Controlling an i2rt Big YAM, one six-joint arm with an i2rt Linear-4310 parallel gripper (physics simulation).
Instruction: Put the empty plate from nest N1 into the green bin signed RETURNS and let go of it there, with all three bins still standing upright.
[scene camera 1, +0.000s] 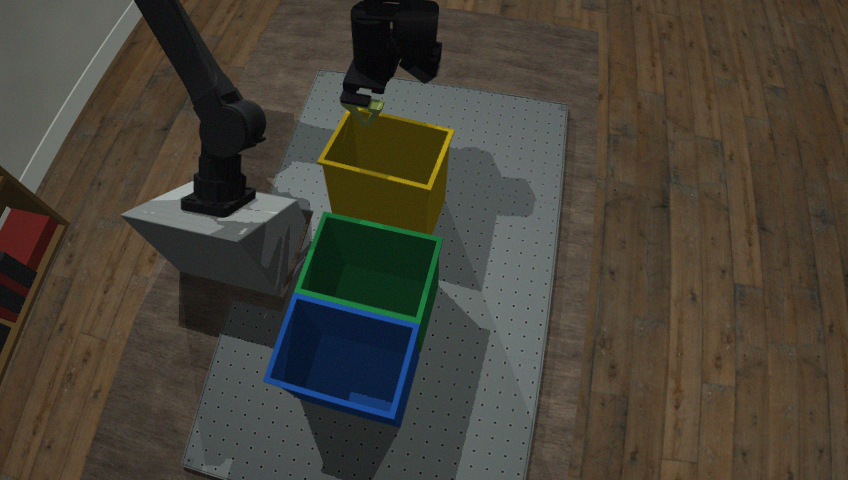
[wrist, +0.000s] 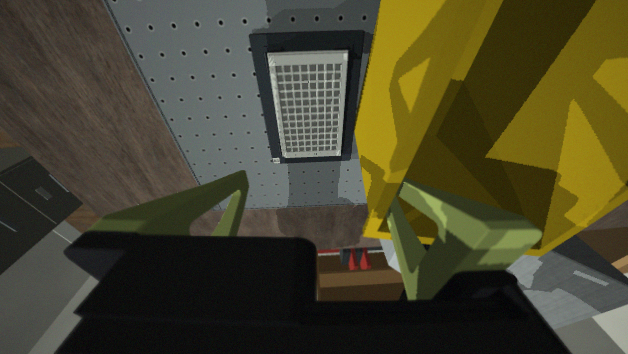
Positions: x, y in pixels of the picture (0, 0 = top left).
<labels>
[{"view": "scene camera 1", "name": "gripper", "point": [373, 104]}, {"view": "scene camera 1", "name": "yellow bin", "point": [394, 172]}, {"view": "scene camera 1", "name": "green bin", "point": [391, 271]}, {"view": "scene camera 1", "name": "blue bin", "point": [354, 361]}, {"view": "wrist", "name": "gripper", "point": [314, 177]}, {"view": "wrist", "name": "yellow bin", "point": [515, 111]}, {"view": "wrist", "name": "white plate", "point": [308, 87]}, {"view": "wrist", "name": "dark nest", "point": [305, 40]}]
</labels>
